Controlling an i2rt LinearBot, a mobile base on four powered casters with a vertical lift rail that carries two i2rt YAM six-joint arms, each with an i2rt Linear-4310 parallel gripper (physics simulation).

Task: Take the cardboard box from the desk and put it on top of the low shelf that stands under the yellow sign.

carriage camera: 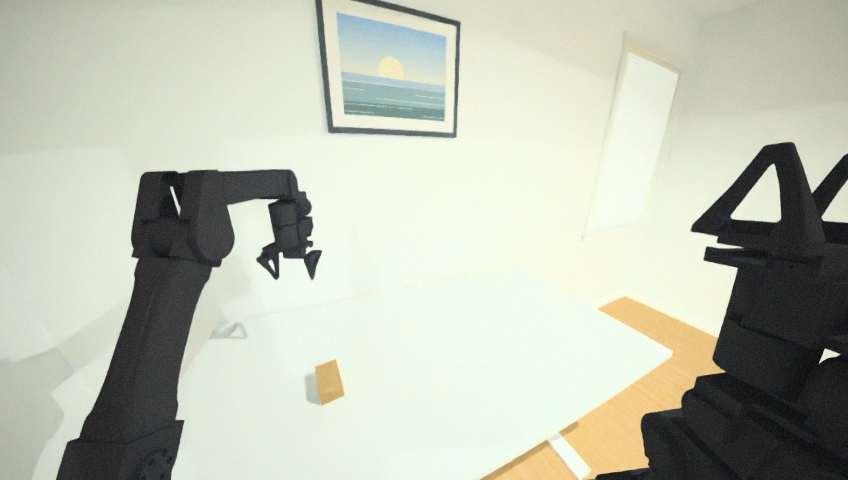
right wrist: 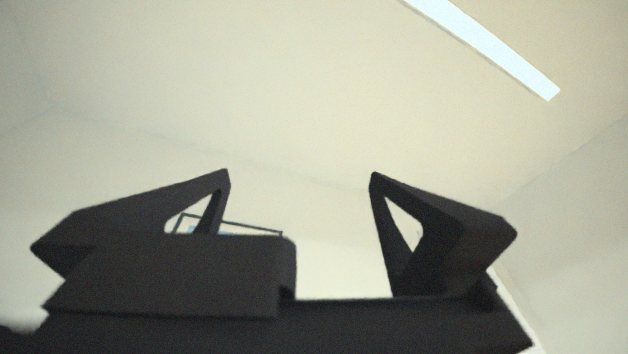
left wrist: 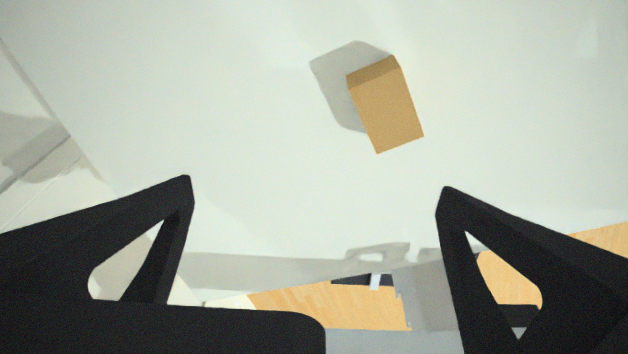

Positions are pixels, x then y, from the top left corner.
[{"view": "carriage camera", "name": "my left gripper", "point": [295,279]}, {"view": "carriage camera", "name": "my right gripper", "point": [822,147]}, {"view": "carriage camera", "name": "brown cardboard box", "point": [329,383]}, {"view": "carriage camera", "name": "white desk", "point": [477,370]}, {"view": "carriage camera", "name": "window with white blind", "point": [648,80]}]
